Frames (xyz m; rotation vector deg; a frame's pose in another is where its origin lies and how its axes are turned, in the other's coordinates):
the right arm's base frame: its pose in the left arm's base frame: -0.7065 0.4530 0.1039 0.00 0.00 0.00
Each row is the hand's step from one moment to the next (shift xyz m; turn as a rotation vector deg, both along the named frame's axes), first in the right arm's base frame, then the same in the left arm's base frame.
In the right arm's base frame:
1: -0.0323 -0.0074 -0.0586 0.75 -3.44 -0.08
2: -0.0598 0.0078 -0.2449 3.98 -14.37 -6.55
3: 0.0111 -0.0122 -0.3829 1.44 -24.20 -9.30
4: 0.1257 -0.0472 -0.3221 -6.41 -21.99 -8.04
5: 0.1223 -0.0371 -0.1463 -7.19 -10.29 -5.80
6: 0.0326 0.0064 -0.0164 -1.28 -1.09 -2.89
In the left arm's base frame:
1: -0.0323 -0.0074 -0.0586 0.75 -3.44 -0.08
2: -0.0598 0.0078 -0.2449 3.98 -14.37 -6.55
3: 0.0111 -0.0122 -0.3829 1.44 -24.20 -9.30
4: 0.1257 -0.0472 -0.3221 -6.41 -21.99 -8.04
5: 0.1223 -0.0371 -0.1463 -7.19 -10.29 -5.80
6: 0.0326 0.0064 -0.0164 -1.28 -1.09 -2.89

